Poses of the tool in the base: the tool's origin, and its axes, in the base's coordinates. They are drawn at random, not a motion.
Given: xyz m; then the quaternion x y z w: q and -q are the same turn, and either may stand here.
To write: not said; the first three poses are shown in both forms.
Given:
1: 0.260 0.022 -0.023 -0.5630 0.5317 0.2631 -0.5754
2: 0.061 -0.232 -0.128 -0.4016 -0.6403 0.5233 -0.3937
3: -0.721 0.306 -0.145 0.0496 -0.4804 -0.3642 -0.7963
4: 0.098 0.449 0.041 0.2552 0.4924 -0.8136 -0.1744
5: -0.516 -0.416 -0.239 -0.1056 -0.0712 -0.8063 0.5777
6: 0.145 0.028 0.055 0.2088 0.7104 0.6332 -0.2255
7: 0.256 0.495 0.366 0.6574 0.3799 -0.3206 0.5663
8: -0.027 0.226 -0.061 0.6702 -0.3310 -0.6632 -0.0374
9: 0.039 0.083 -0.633 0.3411 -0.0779 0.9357 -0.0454
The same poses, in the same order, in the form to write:
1: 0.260 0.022 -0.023 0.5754 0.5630 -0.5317 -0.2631
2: 0.061 -0.232 -0.128 0.3937 0.4016 0.6403 -0.5233
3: -0.721 0.306 -0.145 0.7963 -0.0496 0.4804 0.3642
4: 0.098 0.449 0.041 0.1744 -0.2552 -0.4924 0.8136
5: -0.516 -0.416 -0.239 0.5777 -0.1056 -0.0712 -0.8063
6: 0.145 0.028 0.055 0.2255 -0.2088 -0.7104 -0.6332
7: 0.256 0.495 0.366 0.5663 0.6574 0.3799 -0.3206
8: -0.027 0.226 -0.061 0.0374 -0.6702 0.3310 0.6632
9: 0.039 0.083 -0.633 0.0454 -0.3411 0.0779 -0.9357
